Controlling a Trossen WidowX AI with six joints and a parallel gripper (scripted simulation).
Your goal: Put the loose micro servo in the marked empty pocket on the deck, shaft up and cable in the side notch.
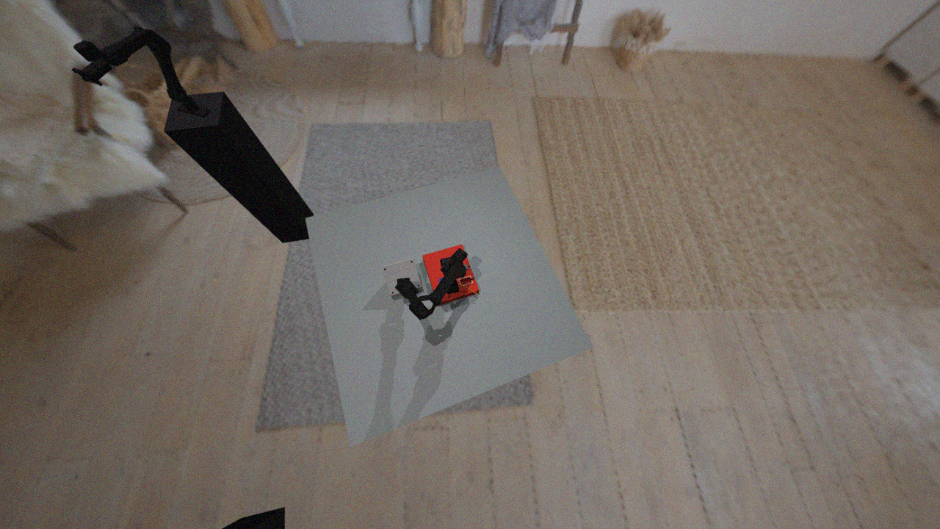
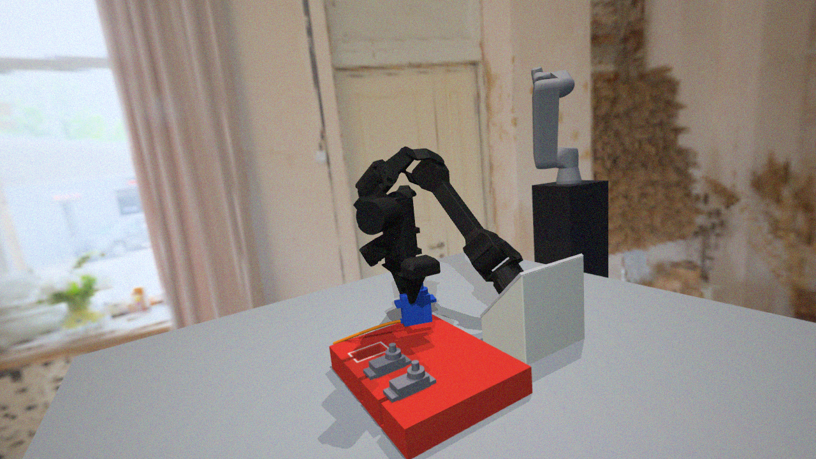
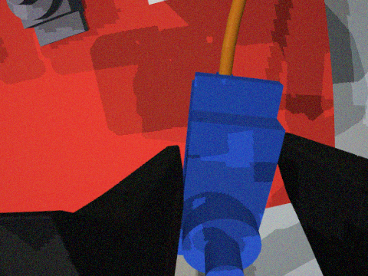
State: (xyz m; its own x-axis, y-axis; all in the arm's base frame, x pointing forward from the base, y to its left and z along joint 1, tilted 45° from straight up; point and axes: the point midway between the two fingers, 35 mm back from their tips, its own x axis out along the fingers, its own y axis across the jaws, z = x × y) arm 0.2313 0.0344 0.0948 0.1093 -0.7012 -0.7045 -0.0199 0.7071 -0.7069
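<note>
Now: gripper tip 100 mm above the red deck, 70 mm to the right of it and 20 mm past it.
</note>
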